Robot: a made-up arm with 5 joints. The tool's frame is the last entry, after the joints. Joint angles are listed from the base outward. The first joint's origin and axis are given. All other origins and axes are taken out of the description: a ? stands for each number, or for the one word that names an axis. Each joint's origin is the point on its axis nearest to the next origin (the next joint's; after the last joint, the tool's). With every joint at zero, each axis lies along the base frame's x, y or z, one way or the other. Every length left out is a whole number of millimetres.
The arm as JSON. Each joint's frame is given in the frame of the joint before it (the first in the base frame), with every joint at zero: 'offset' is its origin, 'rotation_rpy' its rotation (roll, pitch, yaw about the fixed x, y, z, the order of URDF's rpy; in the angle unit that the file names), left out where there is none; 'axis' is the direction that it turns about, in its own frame. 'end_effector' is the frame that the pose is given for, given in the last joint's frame.
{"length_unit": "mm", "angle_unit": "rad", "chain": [
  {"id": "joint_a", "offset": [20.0, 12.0, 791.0], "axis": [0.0, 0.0, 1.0]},
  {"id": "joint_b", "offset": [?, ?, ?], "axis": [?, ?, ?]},
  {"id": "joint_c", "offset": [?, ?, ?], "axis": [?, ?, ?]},
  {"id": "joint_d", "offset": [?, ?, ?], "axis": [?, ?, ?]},
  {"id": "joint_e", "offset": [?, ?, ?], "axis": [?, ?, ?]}
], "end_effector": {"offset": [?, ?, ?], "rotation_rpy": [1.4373, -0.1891, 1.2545]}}
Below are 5 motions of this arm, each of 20 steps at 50 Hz.
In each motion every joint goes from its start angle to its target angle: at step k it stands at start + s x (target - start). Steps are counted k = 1, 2, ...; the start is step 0. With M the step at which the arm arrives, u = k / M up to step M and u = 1 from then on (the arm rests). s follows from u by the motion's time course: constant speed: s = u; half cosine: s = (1 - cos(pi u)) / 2; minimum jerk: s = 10 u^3 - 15 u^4 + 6 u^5.
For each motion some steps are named. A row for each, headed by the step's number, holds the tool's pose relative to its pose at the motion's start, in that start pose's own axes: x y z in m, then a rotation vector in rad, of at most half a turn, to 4 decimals.
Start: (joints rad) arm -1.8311 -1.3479 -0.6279 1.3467 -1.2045
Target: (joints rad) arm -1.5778 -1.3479 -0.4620 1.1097 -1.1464
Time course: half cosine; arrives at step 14
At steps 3, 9, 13, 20:
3: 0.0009 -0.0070 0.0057 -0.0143 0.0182 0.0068
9: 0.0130 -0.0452 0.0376 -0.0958 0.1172 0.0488
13: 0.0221 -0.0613 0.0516 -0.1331 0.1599 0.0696
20: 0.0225 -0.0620 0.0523 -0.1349 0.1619 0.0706

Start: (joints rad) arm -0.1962 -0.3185 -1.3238 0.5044 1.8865
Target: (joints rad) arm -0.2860 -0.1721 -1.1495 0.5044 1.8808
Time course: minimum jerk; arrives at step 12
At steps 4, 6, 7, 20:
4: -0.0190 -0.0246 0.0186 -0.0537 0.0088 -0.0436
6: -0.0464 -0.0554 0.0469 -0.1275 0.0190 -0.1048
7: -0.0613 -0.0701 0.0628 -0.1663 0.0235 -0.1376
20: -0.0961 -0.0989 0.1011 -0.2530 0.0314 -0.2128

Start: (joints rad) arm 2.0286 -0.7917 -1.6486 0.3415 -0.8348
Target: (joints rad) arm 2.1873 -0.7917 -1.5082 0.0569 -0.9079
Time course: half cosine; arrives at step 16
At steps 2, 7, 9, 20:
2: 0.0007 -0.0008 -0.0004 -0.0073 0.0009 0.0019
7: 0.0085 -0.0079 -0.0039 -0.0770 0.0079 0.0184
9: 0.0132 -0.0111 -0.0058 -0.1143 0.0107 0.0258
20: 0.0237 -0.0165 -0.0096 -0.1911 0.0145 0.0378

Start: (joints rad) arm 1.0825 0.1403 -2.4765 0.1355 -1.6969
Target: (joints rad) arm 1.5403 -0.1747 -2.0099 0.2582 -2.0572
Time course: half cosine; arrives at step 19
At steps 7, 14, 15, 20:
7: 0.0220 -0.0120 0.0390 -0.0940 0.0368 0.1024
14: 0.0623 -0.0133 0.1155 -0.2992 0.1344 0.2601
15: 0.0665 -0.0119 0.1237 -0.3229 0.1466 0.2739
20: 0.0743 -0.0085 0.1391 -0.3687 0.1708 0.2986

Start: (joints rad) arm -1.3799 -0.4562 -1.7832 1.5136 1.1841
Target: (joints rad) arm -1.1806 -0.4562 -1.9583 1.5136 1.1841
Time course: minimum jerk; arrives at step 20
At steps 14, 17, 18, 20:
14: 0.0294 0.0599 -0.0388 0.1290 0.0725 0.1654
17: 0.0330 0.0704 -0.0440 0.1514 0.0824 0.1921
18: 0.0334 0.0718 -0.0446 0.1544 0.0837 0.1956
20: 0.0336 0.0724 -0.0450 0.1558 0.0843 0.1973

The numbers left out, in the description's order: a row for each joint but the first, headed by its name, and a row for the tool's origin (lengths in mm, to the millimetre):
joint_b: xyz 1.0 -55.0 0.0, axis 0.0 1.0 0.0
joint_c: xyz 28.0 0.0 220.0, axis 0.0 1.0 0.0
joint_d: xyz 76.0 0.0 -312.0, axis 0.0 1.0 0.0
joint_e: xyz 98.0 0.0 -170.0, axis 0.0 0.0 -1.0
tool: xyz -2.0 3.0 0.0

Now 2 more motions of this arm.
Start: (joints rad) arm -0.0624 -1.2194 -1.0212 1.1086 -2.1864
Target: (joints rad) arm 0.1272 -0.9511 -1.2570 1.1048 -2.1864
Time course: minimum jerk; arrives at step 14
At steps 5, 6, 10, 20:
5: -0.0171 -0.0040 0.0047 -0.0379 0.0281 -0.0020
6: -0.0255 -0.0062 0.0073 -0.0565 0.0421 -0.0029
10: -0.0594 -0.0165 0.0208 -0.1308 0.0988 -0.0065
20: -0.0694 -0.0200 0.0257 -0.1527 0.1158 -0.0076

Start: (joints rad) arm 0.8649 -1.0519 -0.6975 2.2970 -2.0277
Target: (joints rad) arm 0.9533 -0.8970 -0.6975 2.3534 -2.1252
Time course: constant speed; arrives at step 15
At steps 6, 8, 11, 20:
6: -0.0062 -0.0040 0.0027 0.0187 0.0539 0.0946
8: -0.0081 -0.0053 0.0036 0.0247 0.0715 0.1262
11: -0.0108 -0.0073 0.0049 0.0333 0.0976 0.1738
20: -0.0143 -0.0101 0.0068 0.0444 0.1316 0.2374

